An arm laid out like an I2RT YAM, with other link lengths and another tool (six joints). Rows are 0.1 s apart.
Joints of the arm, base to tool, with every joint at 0 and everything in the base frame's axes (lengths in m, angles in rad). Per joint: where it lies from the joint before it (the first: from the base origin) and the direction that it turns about. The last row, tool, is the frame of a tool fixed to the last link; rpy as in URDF.
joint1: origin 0.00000 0.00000 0.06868 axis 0 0 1
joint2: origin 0.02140 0.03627 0.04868 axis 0 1 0
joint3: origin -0.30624 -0.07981 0.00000 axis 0 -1 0
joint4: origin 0.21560 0.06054 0.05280 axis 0 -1 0
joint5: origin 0.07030 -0.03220 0.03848 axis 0 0 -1
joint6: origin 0.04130 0.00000 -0.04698 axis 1 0 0
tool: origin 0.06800 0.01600 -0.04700 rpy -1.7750 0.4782 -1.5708
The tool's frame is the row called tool.
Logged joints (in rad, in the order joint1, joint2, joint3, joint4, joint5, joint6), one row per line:
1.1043, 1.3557, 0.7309, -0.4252, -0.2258, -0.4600
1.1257, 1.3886, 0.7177, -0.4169, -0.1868, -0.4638
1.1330, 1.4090, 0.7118, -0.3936, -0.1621, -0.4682
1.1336, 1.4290, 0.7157, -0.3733, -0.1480, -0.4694
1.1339, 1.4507, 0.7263, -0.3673, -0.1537, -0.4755
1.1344, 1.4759, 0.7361, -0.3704, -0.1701, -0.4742
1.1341, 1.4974, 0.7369, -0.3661, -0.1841, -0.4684
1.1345, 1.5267, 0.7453, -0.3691, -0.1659, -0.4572
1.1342, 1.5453, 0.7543, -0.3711, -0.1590, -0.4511
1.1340, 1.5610, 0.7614, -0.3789, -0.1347, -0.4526
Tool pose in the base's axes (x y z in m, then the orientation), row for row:
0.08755, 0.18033, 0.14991, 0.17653, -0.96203, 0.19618, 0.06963
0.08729, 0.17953, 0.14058, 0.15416, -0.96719, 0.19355, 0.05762
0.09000, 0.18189, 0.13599, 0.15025, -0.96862, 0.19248, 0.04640
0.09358, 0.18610, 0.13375, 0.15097, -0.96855, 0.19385, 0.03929
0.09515, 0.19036, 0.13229, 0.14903, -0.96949, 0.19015, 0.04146
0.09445, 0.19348, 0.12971, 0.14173, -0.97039, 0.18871, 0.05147
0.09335, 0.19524, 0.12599, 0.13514, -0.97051, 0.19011, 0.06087
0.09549, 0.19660, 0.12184, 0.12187, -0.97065, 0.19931, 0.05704
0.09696, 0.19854, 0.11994, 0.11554, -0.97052, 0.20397, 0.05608
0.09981, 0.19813, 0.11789, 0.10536, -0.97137, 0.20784, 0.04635
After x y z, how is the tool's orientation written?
As a quaternion, w x y z.
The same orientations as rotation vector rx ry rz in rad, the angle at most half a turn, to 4 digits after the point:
-2.7236, 0.5554, 0.1971
-2.7723, 0.5548, 0.1652
-2.7824, 0.5529, 0.1333
-2.7811, 0.5566, 0.1128
-2.7868, 0.5466, 0.1192
-2.8008, 0.5447, 0.1486
-2.8116, 0.5508, 0.1763
-2.8333, 0.5818, 0.1665
-2.8432, 0.5976, 0.1643
-2.8625, 0.6125, 0.1366

